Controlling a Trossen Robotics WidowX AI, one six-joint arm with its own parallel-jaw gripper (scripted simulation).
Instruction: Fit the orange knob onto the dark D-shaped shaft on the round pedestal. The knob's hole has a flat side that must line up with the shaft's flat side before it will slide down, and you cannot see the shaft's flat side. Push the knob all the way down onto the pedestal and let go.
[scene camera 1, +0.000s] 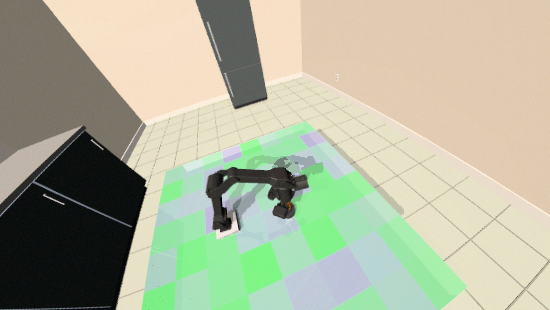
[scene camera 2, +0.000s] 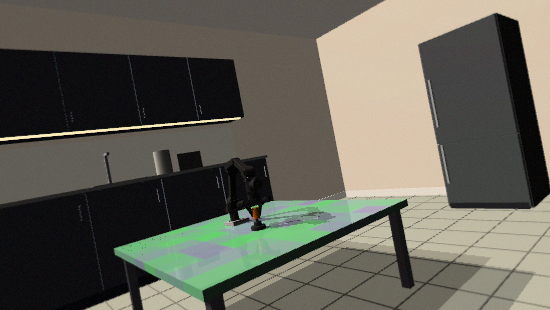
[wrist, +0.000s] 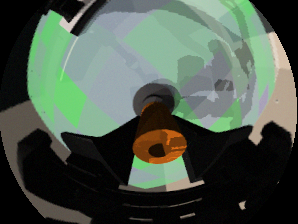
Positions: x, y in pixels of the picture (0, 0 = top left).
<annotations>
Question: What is my gripper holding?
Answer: An orange knob.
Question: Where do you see my gripper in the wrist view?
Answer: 155, 118
</annotations>
